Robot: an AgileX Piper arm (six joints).
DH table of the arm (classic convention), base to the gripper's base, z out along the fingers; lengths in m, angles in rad. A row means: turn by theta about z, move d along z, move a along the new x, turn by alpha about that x. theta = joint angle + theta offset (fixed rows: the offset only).
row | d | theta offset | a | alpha
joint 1 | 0.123 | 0 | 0 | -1.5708
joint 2 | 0 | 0.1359 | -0.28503 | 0
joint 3 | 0 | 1.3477 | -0.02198 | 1.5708
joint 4 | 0.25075 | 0 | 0 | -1.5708
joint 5 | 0 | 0 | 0 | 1.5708
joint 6 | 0.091 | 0 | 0 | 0
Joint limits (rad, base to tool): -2.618..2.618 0..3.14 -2.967..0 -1.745..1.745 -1.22..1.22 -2.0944..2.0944
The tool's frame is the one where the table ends.
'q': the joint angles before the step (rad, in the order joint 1, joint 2, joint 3, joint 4, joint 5, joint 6). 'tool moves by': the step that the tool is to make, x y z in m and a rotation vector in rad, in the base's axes. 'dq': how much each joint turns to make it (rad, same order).
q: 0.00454, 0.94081, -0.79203, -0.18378, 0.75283, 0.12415
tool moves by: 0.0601, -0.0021, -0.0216, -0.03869, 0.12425, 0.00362
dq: 0.00018, 0.26685, -0.10120, -0.04994, -0.03988, 0.01579
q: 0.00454, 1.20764, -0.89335, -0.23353, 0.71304, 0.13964
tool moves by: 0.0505, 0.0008, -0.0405, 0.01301, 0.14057, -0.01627
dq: 0.00135, 0.24953, -0.08343, -0.00305, -0.02196, 0.02816
